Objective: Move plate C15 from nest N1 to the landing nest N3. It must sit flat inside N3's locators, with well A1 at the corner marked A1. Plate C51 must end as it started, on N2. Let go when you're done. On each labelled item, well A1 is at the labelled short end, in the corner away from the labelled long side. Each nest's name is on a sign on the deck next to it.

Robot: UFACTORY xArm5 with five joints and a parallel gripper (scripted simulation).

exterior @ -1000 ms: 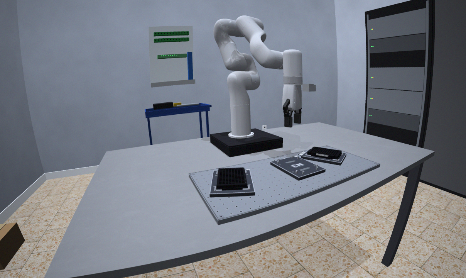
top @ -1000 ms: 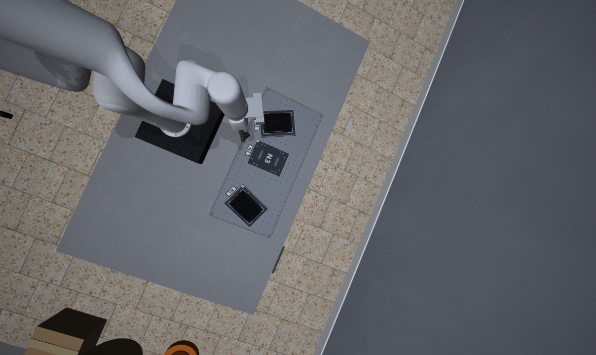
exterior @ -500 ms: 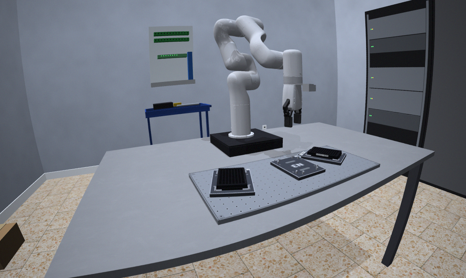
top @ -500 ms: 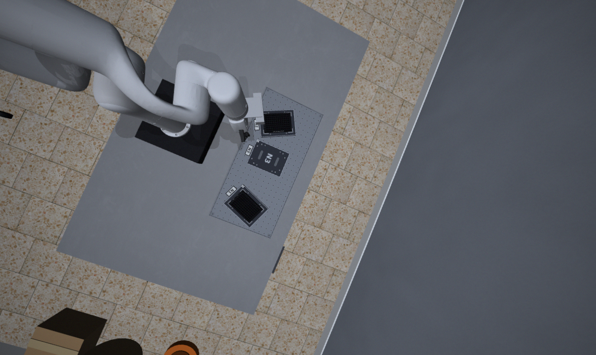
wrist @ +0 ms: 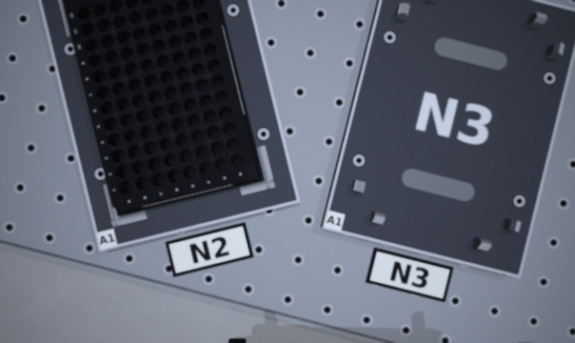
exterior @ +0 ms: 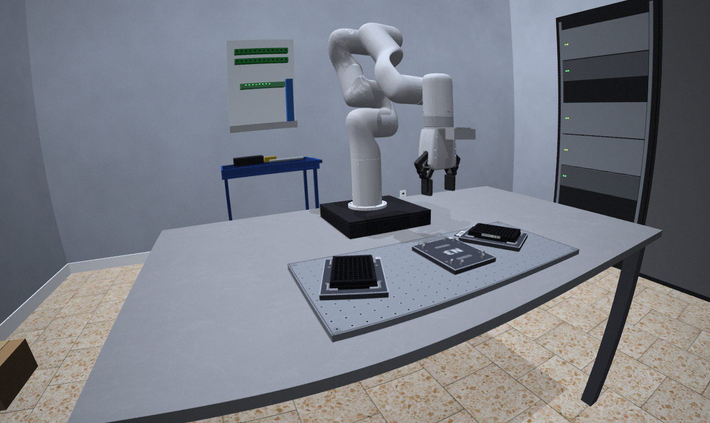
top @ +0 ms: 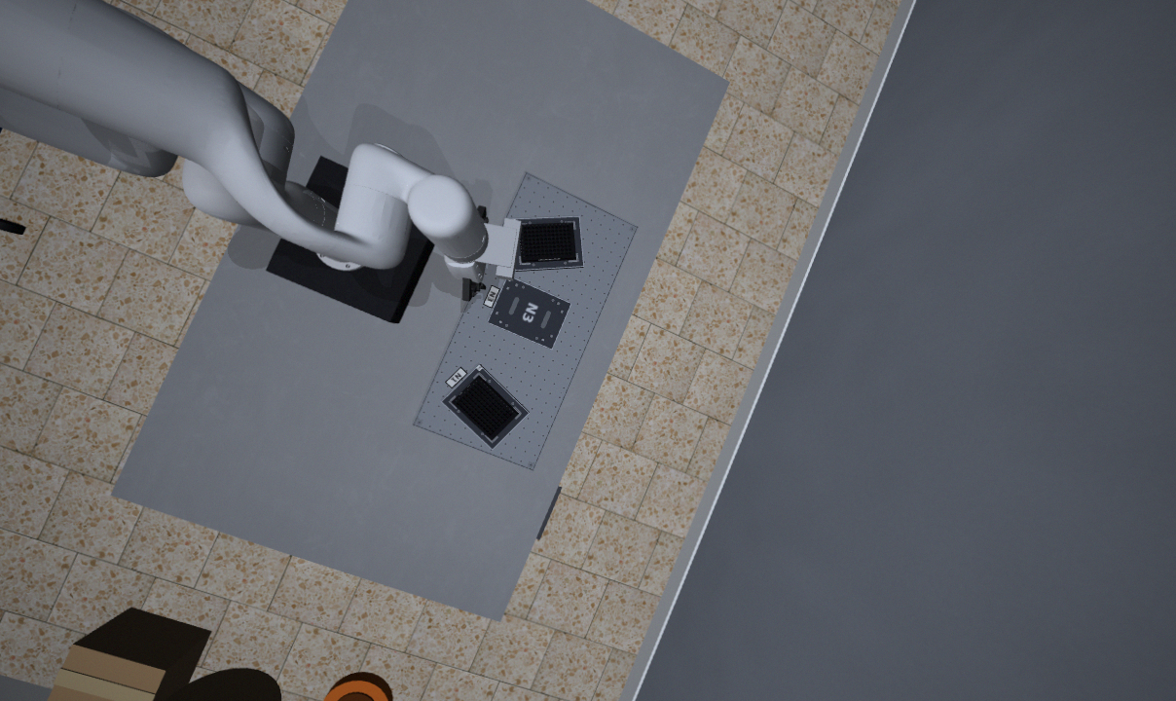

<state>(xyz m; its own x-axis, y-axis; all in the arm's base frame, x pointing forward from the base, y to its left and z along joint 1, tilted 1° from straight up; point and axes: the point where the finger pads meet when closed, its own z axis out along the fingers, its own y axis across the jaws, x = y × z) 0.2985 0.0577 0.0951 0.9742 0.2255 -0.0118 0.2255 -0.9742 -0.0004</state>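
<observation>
Now: hand 11 cm short of the plate C15, 29 cm to the left of it and 11 cm above it. From my hand the other things lie so: nest N3 (12 cm ahead, 4 cm to the right, 13 cm below).
</observation>
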